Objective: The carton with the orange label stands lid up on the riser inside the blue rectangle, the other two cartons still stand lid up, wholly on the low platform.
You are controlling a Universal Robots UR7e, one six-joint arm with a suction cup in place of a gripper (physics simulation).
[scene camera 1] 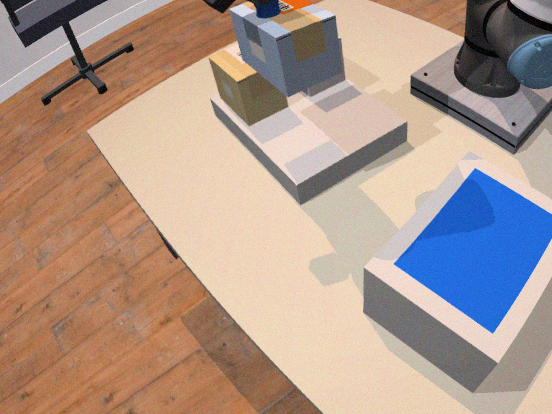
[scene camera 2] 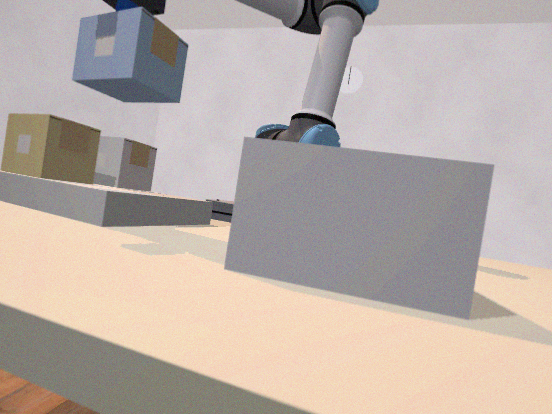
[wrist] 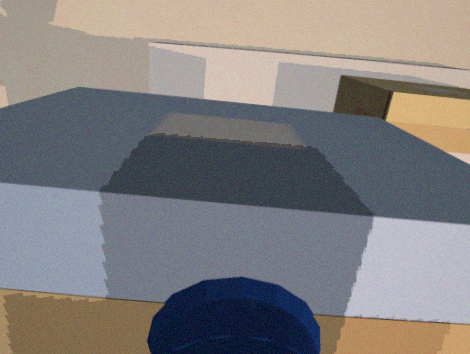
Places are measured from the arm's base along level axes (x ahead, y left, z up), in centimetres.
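Where they show: hand, tool point: (scene camera 1: 270, 20) (wrist: 234, 301); arm's base, link origin: (scene camera 1: 487, 76).
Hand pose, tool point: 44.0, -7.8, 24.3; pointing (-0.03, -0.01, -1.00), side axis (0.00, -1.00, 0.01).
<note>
Each offset is from my tool point to the top centre of the thing, as dx, dy, dz. "*": to the spot under its first point. Level surfaces: height alone.
My gripper (scene camera 1: 268, 16) (scene camera 2: 125, 7) (wrist: 234, 315), a dark blue suction cup, is shut on the light blue carton @(-1.4, +0.5, +1.4) (scene camera 1: 265, 52) (scene camera 2: 107, 62) (wrist: 50, 145) by its taped lid. The orange label @(* -4.7, +1.4, +1.3) (scene camera 1: 302, 4) shows on that lid in scene camera 1. The carton hangs lid up, well above the low platform @(-7.0, -8.2, -24.4) (scene camera 1: 362, 120) (scene camera 2: 155, 212) (wrist: 240, 80). A yellow carton @(-0.7, -16.0, -14.1) (scene camera 1: 265, 97) (scene camera 2: 25, 155) (wrist: 430, 109) and a pale grey carton @(-14.0, -16.0, -14.1) (scene camera 2: 136, 175) stand on the platform. The held carton hides most of the grey one in scene camera 1. The blue rectangle @(-5.6, +36.7, -17.2) (scene camera 1: 470, 265) lies on the riser @(-5.6, +36.7, -17.2) (scene camera 1: 425, 312) (scene camera 2: 355, 225).
The arm's base plate (scene camera 1: 465, 107) stands behind the riser, to the right of the platform in scene camera 1. The arm's lower link (scene camera 2: 332, 62) rises behind the riser in scene camera 2. A black stand (scene camera 1: 85, 70) is on the wooden floor beyond the table @(dz -29.2) (scene camera 1: 165, 150) (scene camera 2: 100, 295).
</note>
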